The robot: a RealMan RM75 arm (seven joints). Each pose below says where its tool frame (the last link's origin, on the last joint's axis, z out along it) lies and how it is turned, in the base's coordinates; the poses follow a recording.
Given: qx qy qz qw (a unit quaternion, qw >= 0); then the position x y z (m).
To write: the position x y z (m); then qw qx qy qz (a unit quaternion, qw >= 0). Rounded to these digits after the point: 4 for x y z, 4 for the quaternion.
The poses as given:
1: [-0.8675, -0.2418, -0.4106, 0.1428, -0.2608, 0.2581, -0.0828]
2: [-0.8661, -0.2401, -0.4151, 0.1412, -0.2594, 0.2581, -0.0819]
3: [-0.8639, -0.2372, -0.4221, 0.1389, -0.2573, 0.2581, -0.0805]
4: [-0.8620, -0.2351, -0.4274, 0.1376, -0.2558, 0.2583, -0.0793]
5: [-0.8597, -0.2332, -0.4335, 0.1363, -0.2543, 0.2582, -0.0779]
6: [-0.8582, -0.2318, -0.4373, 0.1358, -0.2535, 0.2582, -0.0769]
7: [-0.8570, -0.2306, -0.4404, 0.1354, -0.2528, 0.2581, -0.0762]
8: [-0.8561, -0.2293, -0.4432, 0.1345, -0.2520, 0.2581, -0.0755]
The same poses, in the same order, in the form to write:
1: [-0.2608, 0.2581, -0.0828, 0.1428, -0.8675, -0.2418, -0.4106]
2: [-0.2594, 0.2581, -0.0819, 0.1412, -0.8661, -0.2401, -0.4151]
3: [-0.2573, 0.2581, -0.0805, 0.1389, -0.8639, -0.2372, -0.4221]
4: [-0.2558, 0.2583, -0.0793, 0.1376, -0.8620, -0.2351, -0.4274]
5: [-0.2543, 0.2582, -0.0779, 0.1363, -0.8597, -0.2332, -0.4335]
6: [-0.2535, 0.2582, -0.0769, 0.1358, -0.8582, -0.2318, -0.4373]
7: [-0.2528, 0.2581, -0.0762, 0.1354, -0.8570, -0.2306, -0.4404]
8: [-0.2520, 0.2581, -0.0755, 0.1345, -0.8561, -0.2293, -0.4432]
